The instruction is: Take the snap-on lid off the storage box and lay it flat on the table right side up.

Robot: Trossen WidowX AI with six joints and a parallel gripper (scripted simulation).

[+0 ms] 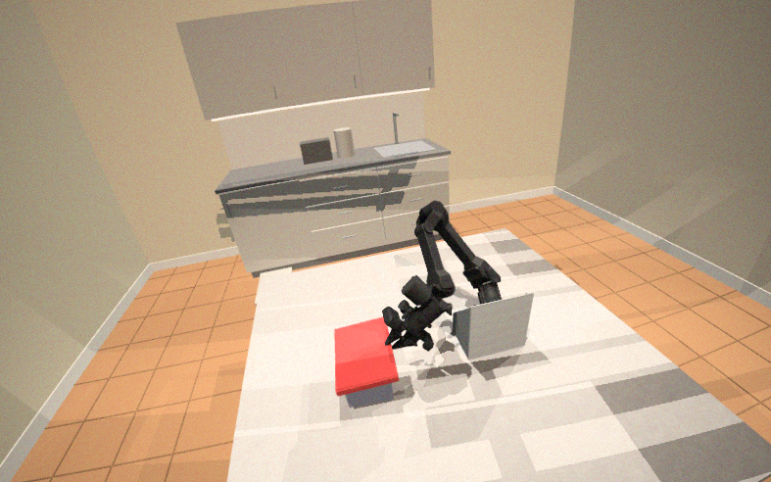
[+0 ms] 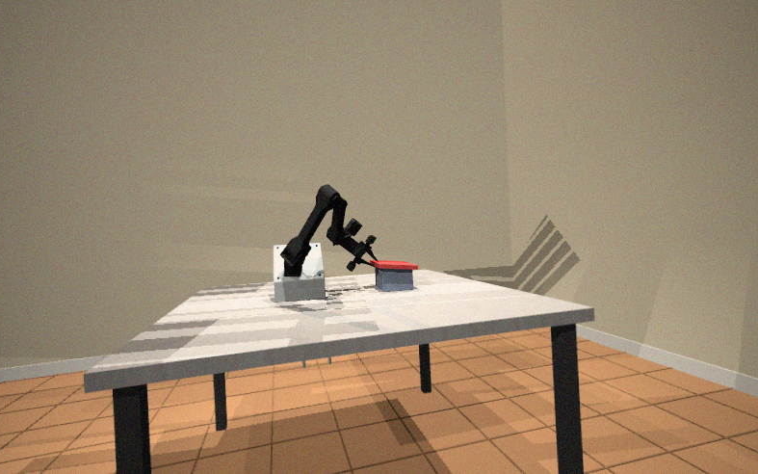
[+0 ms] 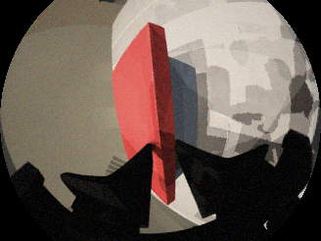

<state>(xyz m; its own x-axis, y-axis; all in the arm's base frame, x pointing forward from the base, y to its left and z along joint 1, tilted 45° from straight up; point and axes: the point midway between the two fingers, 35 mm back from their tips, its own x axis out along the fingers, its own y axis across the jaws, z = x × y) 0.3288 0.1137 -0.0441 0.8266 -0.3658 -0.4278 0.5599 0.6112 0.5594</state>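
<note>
Right now the red lid is 8 cm ahead of my gripper tip. Round my gripper tip: storage box (8 cm ahead, 6 cm below, 1 cm to the left).
</note>
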